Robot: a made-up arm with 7 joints. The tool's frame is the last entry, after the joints. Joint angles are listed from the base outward.
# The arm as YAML. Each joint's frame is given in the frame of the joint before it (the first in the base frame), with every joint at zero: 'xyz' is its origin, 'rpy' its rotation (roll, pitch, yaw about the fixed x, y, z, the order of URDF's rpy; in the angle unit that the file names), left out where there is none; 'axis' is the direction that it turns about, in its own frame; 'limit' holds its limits. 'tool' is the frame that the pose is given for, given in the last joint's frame.
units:
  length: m
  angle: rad
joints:
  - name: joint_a
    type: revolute
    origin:
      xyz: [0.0, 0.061, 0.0]
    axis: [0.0, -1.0, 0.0]
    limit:
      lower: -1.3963
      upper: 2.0
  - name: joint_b
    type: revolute
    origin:
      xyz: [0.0, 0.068, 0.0]
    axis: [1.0, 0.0, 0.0]
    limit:
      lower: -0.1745
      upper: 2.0
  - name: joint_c
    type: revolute
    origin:
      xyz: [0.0, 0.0, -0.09]
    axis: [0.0, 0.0, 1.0]
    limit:
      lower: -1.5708
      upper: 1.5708
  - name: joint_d
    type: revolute
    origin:
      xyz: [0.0, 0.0, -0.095]
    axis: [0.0, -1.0, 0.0]
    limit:
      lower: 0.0
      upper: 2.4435
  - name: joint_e
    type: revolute
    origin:
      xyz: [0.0, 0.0, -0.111]
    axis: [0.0, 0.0, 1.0]
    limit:
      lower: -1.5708
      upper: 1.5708
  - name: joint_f
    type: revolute
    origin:
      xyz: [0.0, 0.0, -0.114]
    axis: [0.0, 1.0, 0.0]
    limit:
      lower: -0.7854
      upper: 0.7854
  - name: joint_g
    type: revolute
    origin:
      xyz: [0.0, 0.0, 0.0]
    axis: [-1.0, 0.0, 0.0]
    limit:
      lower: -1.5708
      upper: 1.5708
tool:
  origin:
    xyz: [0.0, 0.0, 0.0]
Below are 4 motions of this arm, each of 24 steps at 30 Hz.
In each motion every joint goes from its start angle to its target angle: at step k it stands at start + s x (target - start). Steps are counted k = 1, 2, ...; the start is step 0. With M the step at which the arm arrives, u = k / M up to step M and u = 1 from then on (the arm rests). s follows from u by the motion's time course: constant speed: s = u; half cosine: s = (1 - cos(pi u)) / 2; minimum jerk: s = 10 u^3 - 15 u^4 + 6 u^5.
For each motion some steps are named. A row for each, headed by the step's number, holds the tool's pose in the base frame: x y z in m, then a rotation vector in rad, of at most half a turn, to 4 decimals.
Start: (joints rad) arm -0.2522 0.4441 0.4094 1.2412 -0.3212 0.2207 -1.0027
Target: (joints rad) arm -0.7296 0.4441 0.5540 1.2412 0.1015 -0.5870 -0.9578
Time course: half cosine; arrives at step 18
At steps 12, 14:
12: 0.0441 0.3349 -0.2597 1.5400 -1.1521 0.3818
14: 0.0269 0.3381 -0.2595 1.5195 -1.2118 0.4168

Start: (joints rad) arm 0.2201 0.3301 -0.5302 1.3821 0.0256 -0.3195 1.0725
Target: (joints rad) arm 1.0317 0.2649 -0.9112 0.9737 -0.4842 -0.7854 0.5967
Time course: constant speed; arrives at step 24
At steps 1, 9, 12, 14, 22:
1: 0.2464 0.0950 -0.2000 -0.8293 -1.2533 -1.5863
9: 0.2877 0.0813 -0.1664 -0.5188 -1.4109 -1.8560
12: 0.3020 0.0773 -0.1512 -0.3997 -1.4644 -1.9578
14: 0.3110 0.0751 -0.1403 -0.3196 -1.4973 -2.0261
22: 0.3429 0.0692 -0.0903 0.0028 -1.5956 -2.3014

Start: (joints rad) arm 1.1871 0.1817 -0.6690 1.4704 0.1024 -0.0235 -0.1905
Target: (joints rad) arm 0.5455 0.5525 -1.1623 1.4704 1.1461 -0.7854 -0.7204
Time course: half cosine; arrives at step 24
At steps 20, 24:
20: 0.2357 0.0586 -0.1808 -0.4522 -1.7090 0.4388
24: 0.2236 0.0630 -0.1971 -0.4144 -1.6245 0.5318

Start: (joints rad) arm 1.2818 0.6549 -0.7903 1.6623 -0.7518 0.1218 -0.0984
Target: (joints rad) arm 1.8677 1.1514 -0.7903 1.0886 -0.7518 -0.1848 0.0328
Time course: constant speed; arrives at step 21
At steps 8, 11, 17, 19, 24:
8: 0.2701 0.1832 0.1396 1.9917 -1.8880 -1.1538
11: 0.2624 0.2172 0.1596 2.0812 -1.7630 -1.1005
17: 0.2293 0.2883 0.1930 2.2034 -1.5308 -0.9418
19: 0.2134 0.3121 0.2008 2.2269 -1.4617 -0.8762
24: 0.1953 0.3356 0.2064 2.2417 -1.3979 -0.8056

